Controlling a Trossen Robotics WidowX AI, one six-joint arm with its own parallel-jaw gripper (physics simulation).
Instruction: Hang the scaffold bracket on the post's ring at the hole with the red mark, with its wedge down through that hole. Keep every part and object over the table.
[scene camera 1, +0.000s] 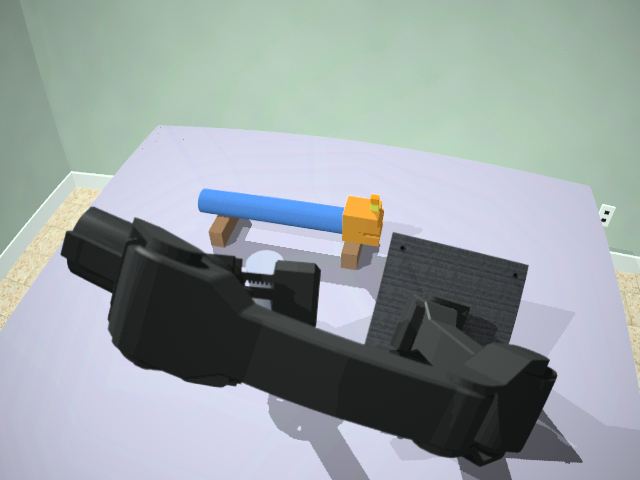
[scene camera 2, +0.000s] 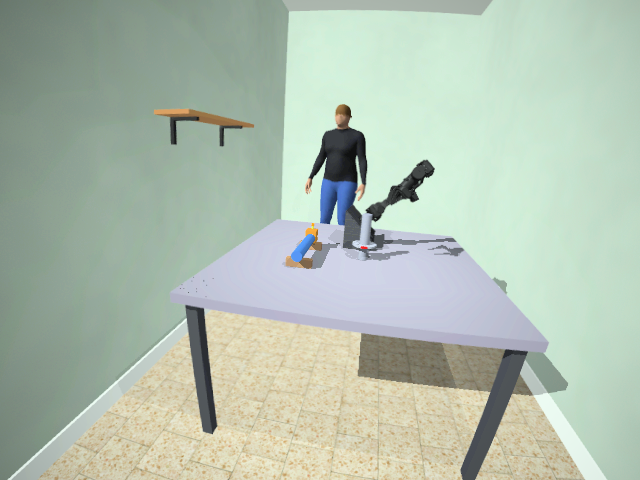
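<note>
The scaffold bracket, a blue tube (scene camera 1: 273, 210) (scene camera 2: 303, 247) with an orange head (scene camera 1: 360, 219) (scene camera 2: 311, 233), lies across two brown blocks. An orange upright piece with a yellow-green patch, apparently the wedge (scene camera 1: 374, 201), sticks up from the head. The pale grey post (scene camera 2: 366, 229) stands upright beside the bracket, with its ring (scene camera 2: 356, 244) low down; the red mark (scene camera 2: 363, 248) is on the ring's side facing scene camera 2. In scene camera 1 the post's top (scene camera 1: 264, 260) shows partly behind my gripper (scene camera 1: 258, 290), and the ring is hidden. My gripper is open and empty, apart from the bracket.
The brown blocks (scene camera 1: 219, 232) (scene camera 1: 351, 255) (scene camera 2: 299, 262) stand on the lilac table (scene camera 1: 310, 155) (scene camera 2: 361, 294). A dark upright plate (scene camera 1: 449, 268) (scene camera 2: 352, 229) stands by my arm's base. A person (scene camera 2: 342, 155) stands behind the table. A wall shelf (scene camera 2: 201, 117) hangs at left.
</note>
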